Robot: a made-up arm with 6 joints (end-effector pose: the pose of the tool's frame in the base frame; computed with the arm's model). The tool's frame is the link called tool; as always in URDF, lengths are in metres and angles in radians.
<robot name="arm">
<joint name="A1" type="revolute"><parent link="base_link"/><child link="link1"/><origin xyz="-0.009 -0.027 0.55" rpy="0 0 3.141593"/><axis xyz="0 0 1"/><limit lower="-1.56" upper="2.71" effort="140" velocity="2.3"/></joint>
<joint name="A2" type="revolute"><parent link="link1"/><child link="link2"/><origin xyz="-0.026 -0.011 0.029" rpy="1.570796 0 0"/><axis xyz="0 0 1"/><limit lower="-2.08" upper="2.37" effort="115" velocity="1.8"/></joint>
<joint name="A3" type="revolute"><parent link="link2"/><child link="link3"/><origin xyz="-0.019 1.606 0.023" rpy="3.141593 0 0"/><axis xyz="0 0 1"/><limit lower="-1.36" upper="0.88" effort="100" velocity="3"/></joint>
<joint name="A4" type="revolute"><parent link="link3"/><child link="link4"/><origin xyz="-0.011 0.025 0.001" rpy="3.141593 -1.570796 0"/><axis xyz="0 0 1"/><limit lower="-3.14" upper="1.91" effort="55" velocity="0.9"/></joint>
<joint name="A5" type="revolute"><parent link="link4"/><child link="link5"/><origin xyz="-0.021 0.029 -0.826" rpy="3.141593 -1.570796 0"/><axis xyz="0 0 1"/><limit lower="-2.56" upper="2.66" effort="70" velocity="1.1"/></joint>
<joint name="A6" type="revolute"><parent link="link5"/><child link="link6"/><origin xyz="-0.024 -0.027 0.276" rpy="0 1.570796 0"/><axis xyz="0 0 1"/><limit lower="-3.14" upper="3.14" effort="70" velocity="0.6"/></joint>
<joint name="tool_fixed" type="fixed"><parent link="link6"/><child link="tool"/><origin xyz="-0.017 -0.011 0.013" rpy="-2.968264 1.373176 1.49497"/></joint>
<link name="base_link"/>
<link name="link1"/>
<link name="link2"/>
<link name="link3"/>
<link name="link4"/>
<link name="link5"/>
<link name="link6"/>
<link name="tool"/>
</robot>
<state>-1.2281 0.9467 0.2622 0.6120 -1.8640 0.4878</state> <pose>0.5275 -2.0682 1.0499 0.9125 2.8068 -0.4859</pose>
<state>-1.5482 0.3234 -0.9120 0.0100 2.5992 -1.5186</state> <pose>-0.2238 -0.8601 1.3205 0.3564 -1.3724 0.0226</pose>
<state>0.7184 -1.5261 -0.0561 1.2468 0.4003 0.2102</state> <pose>-1.3330 -1.1648 1.5220 -0.4712 -1.6830 -0.2863</pose>
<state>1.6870 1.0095 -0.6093 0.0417 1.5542 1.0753</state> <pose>0.0475 1.3731 0.6274 -0.7919 -0.5329 1.5264</pose>
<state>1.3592 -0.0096 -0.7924 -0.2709 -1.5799 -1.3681</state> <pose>0.3379 0.4871 1.5294 -0.2928 1.9629 -0.9963</pose>
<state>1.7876 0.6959 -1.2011 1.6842 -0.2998 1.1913</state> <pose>-0.3523 0.9205 0.9141 1.5330 0.8458 -1.0597</pose>
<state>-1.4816 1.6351 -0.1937 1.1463 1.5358 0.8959</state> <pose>0.1027 -1.6683 -0.3650 -0.3601 0.3851 -0.3523</pose>
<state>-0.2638 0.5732 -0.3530 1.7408 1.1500 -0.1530</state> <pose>1.5579 -0.3135 1.4126 -0.6418 0.3573 1.1262</pose>
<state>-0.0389 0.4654 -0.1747 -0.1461 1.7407 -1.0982</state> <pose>1.3840 -0.3234 1.4943 1.1648 -0.8595 0.6689</pose>
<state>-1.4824 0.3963 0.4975 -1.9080 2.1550 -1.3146</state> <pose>0.2170 -1.5212 1.8476 0.6400 2.9066 0.0931</pose>
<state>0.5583 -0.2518 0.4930 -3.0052 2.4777 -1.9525</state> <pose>0.1037 0.3798 2.6313 -1.3114 1.5933 0.9394</pose>
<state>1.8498 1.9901 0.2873 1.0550 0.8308 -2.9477</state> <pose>-0.4002 1.5047 -0.9470 0.2526 2.5264 -0.3228</pose>
